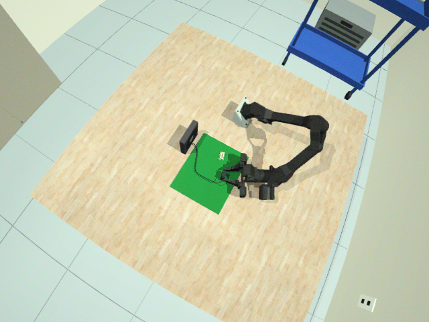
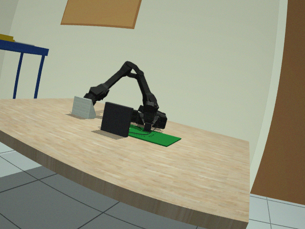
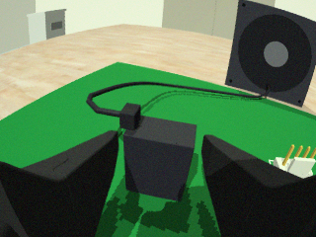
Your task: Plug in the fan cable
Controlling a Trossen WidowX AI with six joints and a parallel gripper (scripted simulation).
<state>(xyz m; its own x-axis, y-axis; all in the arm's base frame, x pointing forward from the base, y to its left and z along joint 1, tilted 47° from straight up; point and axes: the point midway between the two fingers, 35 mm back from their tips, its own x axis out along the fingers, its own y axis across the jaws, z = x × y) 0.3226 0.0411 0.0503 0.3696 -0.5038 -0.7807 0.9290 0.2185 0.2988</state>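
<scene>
My gripper tip is 10 mm above the dark fan plug. Also, from my gripper tip: green board 60 mm to the right, 50 mm below; white four-pin header 90 mm behind, 40 mm to the right, 30 mm below; black fan 200 mm to the right, 80 mm behind, 30 mm above.
</scene>
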